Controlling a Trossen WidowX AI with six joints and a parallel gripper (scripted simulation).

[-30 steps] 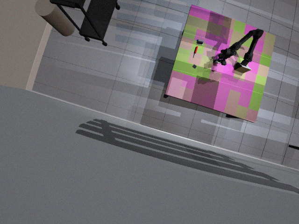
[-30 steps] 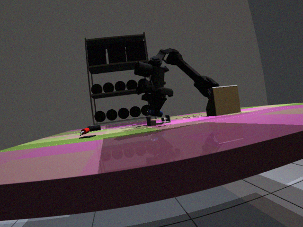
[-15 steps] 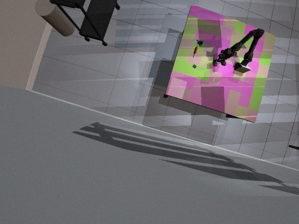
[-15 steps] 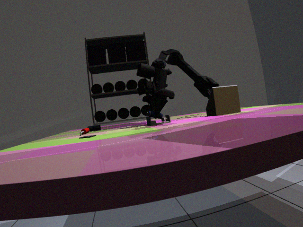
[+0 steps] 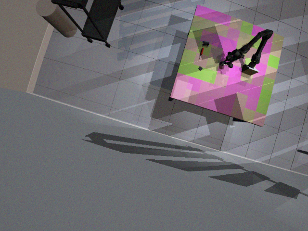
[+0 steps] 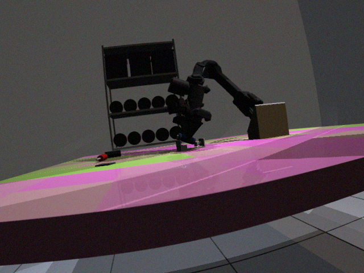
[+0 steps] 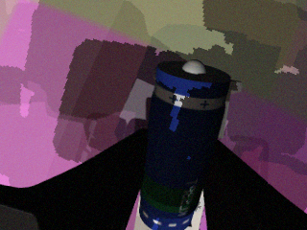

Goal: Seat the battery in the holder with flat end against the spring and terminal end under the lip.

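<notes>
Now: the battery 10 mm above my gripper tip. From my gripper tip the other things lie so: dark remote battery door: 260 mm ahead, 150 mm to the left, 30 mm below.
</notes>
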